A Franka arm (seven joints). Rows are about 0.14 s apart.
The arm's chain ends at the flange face. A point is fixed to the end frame.
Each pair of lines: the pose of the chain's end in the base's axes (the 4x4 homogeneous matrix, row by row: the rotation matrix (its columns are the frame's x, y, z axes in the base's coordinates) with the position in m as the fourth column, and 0 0 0 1 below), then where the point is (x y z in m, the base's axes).
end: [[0.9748 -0.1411 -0.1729 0.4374], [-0.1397 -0.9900 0.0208 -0.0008], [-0.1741 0.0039 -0.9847 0.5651], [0 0 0 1]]
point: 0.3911 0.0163 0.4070
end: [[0.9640 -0.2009 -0.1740 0.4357], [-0.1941 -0.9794 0.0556 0.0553], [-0.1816 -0.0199 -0.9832 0.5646], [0 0 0 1]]
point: 0.3901 0.0791 0.4072
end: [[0.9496 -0.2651 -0.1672 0.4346], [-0.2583 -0.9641 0.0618 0.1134], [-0.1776 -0.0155 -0.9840 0.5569], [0 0 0 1]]
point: 0.3911 0.1393 0.3992
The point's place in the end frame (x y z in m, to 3 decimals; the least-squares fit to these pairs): -0.020 -0.011 0.164
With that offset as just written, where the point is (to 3 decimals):
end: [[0.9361 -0.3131 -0.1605 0.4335], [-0.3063 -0.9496 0.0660 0.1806], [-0.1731 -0.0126 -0.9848 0.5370], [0 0 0 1]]
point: 0.392 0.208 0.379
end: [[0.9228 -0.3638 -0.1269 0.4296], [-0.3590 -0.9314 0.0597 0.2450], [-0.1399 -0.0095 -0.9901 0.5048], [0 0 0 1]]
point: 0.394 0.272 0.345
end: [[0.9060 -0.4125 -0.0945 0.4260], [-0.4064 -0.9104 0.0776 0.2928], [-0.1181 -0.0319 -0.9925 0.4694], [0 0 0 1]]
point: 0.397 0.324 0.309
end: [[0.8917 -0.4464 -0.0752 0.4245], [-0.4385 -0.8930 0.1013 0.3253], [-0.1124 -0.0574 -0.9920 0.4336], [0 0 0 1]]
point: 0.399 0.361 0.274
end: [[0.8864 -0.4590 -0.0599 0.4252], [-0.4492 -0.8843 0.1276 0.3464], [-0.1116 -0.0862 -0.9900 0.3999], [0 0 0 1]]
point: 0.403 0.386 0.241
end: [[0.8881 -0.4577 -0.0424 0.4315], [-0.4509 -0.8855 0.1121 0.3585], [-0.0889 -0.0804 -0.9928 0.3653], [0 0 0 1]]
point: 0.412 0.396 0.205
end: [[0.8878 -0.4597 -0.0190 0.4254], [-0.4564 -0.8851 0.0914 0.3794], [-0.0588 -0.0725 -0.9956 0.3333], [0 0 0 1]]
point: 0.410 0.413 0.172
